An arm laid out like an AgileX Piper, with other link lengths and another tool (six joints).
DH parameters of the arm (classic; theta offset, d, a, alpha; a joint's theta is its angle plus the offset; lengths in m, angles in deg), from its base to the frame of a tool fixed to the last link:
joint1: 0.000 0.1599 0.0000 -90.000
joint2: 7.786 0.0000 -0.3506 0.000
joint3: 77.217 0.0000 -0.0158 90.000
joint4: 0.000 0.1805 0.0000 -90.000
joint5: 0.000 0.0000 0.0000 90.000
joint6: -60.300 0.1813 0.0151 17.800
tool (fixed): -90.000 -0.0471 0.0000 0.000
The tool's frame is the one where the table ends.
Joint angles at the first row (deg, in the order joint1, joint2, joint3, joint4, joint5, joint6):
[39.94, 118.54, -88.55, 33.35, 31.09, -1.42]
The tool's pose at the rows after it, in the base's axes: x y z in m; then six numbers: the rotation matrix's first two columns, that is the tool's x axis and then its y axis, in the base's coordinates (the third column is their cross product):
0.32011 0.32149 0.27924 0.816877 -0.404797 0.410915 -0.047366 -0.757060 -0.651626
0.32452 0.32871 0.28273 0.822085 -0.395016 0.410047 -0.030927 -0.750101 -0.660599
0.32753 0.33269 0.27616 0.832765 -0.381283 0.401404 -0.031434 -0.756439 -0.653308
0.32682 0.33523 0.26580 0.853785 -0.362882 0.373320 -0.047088 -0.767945 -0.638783
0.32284 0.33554 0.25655 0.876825 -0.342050 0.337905 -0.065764 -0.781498 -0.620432
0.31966 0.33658 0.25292 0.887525 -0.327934 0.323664 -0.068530 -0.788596 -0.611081
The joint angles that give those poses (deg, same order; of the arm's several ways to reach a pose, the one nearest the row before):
[39.94, 118.82, -92.98, 30.96, 32.74, -1.41]
[40.06, 119.99, -96.39, 30.98, 34.60, -1.41]
[40.06, 121.51, -97.98, 30.98, 35.88, -1.52]
[40.06, 123.02, -98.74, 31.44, 37.82, -1.52]
[40.06, 124.02, -98.73, 32.00, 40.04, -1.52]
[40.28, 124.40, -98.73, 32.11, 41.07, -1.52]

